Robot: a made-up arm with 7 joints. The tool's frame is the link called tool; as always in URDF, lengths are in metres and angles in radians. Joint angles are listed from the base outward.
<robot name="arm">
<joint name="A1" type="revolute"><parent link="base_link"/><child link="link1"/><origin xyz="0 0 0" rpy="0 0 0"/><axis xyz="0.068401 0.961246 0.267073"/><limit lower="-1.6" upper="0.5"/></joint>
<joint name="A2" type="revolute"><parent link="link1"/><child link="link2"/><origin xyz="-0.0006 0.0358 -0.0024" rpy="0 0 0"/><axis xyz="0.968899 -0.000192 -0.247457"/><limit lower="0" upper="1.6"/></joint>
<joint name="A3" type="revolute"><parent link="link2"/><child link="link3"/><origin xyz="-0.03 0.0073 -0.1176" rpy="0 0 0"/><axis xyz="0.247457 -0.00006 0.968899"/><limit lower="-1.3" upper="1.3"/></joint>
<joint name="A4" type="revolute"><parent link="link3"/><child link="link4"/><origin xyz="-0.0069 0 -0.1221" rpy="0 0 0"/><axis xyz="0.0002 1 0.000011"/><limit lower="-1.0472" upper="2.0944"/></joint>
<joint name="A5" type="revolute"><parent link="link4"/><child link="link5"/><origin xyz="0.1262 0.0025 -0.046" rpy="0 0 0"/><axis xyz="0.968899 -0.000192 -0.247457"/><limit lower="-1.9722" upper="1.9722"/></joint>
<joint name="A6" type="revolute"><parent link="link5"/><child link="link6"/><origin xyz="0.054 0 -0.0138" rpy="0 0 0"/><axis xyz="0.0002 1 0.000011"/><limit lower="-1.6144" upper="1.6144"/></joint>
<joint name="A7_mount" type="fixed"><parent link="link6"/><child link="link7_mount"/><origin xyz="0.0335 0 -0.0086" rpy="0 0 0"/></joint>
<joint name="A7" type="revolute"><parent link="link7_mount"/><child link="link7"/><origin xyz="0.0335 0 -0.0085" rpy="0 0 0"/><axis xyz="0.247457 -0.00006 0.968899"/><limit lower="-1.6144" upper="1.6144"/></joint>
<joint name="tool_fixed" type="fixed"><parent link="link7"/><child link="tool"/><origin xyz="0 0 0" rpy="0 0.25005 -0.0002"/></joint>
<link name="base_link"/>
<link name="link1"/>
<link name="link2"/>
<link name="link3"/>
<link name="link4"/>
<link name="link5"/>
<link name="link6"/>
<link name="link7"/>
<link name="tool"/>
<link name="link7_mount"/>
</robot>
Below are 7 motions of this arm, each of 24 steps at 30 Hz.
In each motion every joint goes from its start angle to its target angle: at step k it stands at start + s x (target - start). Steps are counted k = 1, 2, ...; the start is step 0. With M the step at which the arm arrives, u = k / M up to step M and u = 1 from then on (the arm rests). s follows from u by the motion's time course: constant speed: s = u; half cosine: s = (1 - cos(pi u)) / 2; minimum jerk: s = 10 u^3 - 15 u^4 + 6 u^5.
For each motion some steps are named. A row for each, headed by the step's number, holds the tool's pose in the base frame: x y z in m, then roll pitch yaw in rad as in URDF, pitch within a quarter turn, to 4 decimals.
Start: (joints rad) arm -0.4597 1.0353 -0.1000 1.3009 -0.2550 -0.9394 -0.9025
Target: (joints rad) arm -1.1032 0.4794 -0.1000 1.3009 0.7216 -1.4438 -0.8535
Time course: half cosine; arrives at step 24
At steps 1, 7, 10, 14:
1: 0.2193 0.4048 -0.1974 0.7138 0.5800 -0.3907
7: 0.2646 0.3561 -0.2148 0.7348 0.5489 -0.5956
10: 0.3047 0.3054 -0.2216 0.7765 0.5185 -0.7855
14: 0.3566 0.2225 -0.2161 0.8775 0.4876 -1.0672

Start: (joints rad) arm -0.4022 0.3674 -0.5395 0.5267 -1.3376 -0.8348 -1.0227
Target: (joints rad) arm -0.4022 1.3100 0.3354 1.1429 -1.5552 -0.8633 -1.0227
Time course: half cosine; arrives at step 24
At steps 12, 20, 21, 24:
12: 0.2536 0.3500 -0.2266 0.0565 -0.5182 -0.2575
20: 0.1608 0.4823 -0.0486 0.3835 -0.7842 0.0518
21: 0.1533 0.4867 -0.0363 0.4009 -0.8112 0.0672
24: 0.1433 0.4917 -0.0202 0.4230 -0.8482 0.0864

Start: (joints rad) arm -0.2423 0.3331 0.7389 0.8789 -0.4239 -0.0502 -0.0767
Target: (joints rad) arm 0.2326 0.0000 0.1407 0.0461 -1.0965 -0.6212 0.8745
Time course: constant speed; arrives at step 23
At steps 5, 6, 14, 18, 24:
5: 0.1414 0.2686 -0.3816 -0.1444 0.4732 0.9517
6: 0.1407 0.2623 -0.3804 -0.1530 0.4566 0.9788
14: 0.1313 0.2041 -0.3667 -0.3064 0.4335 1.2009
18: 0.1233 0.1722 -0.3561 -0.4068 0.5109 1.3224
24: 0.1107 0.1333 -0.3389 -0.5130 0.6951 1.4877

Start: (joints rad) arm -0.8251 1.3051 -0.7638 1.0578 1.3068 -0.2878 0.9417
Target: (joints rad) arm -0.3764 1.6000 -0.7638 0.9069 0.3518 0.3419 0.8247
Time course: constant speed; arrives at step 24
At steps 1, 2, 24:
1: 0.2862 0.4155 -0.1287 2.5851 0.1477 -0.2764
2: 0.2817 0.4192 -0.1271 2.5918 0.1225 -0.2501
24: 0.1768 0.4856 -0.0695 2.6285 -0.3718 0.4308

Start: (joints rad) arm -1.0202 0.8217 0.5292 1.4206 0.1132 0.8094 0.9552
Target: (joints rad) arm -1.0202 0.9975 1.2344 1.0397 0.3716 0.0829 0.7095
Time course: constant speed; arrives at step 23
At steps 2, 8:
2: 0.3146 0.3562 -0.2069 1.0353 0.2981 1.9333
8: 0.3173 0.3887 -0.1628 0.6831 0.2853 1.8403

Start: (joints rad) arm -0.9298 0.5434 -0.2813 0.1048 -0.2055 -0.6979 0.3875
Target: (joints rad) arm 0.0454 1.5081 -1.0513 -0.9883 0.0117 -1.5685 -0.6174
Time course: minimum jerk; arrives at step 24
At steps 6, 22, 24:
6: 0.3361 0.0279 -0.0475 0.7658 -1.0905 -0.9127
22: 0.0205 0.0843 -0.0781 0.9417 -0.5779 -2.5835
24: 0.0194 0.0847 -0.0769 0.9437 -0.5825 -2.5903

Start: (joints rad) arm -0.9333 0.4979 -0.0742 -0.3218 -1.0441 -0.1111 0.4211
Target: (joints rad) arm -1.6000 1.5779 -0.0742 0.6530 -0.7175 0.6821 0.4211
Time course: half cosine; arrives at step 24
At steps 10, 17, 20, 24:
10: 0.3744 0.1227 0.1167 -0.1829 -0.5933 0.1279
17: 0.3075 0.2910 0.2266 -0.0607 -0.4438 0.7774
20: 0.2553 0.3412 0.2489 -0.1049 -0.3586 0.9994
24: 0.2231 0.3656 0.2560 -0.1346 -0.2998 1.1093

